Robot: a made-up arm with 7 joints.
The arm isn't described. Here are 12 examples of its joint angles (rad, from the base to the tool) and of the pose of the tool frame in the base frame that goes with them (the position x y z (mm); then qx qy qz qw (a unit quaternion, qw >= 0)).
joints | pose
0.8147 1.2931 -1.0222 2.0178 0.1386 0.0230 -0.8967 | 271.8 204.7 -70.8 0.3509 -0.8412 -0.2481 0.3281
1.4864 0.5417 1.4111 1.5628 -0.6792 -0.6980 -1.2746 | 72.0 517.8 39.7 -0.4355 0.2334 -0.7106 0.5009
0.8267 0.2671 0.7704 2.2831 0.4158 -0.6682 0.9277 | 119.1 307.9 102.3 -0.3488 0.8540 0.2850 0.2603
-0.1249 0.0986 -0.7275 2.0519 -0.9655 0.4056 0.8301 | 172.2 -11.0 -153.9 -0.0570 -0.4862 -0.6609 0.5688
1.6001 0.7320 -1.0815 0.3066 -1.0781 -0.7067 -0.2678 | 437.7 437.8 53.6 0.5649 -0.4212 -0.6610 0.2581
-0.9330 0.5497 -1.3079 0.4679 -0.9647 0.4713 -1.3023 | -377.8 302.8 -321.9 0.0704 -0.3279 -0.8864 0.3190
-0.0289 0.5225 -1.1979 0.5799 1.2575 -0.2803 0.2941 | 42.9 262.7 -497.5 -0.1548 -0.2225 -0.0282 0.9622
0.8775 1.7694 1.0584 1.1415 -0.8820 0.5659 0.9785 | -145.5 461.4 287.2 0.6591 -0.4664 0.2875 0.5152
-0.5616 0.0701 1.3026 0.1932 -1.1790 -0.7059 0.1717 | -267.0 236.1 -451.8 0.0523 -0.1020 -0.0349 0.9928
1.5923 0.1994 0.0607 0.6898 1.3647 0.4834 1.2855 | 453.9 249.8 192.1 -0.7257 -0.6404 -0.2512 0.0147
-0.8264 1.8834 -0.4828 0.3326 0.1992 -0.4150 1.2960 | 143.2 653.5 19.1 0.0310 0.4850 -0.3973 0.7784
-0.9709 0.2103 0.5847 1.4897 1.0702 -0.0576 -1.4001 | -57.1 357.0 -328.0 0.6014 -0.0175 0.6196 0.5041
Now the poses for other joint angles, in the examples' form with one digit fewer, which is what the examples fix.
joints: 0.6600 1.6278 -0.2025 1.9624 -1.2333 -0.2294 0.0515
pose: 233 287 123 -0.741 0.187 0.639 0.089
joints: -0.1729 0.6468 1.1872 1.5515 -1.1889 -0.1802 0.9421
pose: 99 511 -60 0.513 -0.118 -0.319 0.788
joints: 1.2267 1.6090 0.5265 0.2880 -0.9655 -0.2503 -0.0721
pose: -34 667 87 0.797 -0.337 0.171 0.470
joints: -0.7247 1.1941 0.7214 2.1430 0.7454 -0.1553 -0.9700
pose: 211 291 -35 0.320 -0.829 0.111 0.445
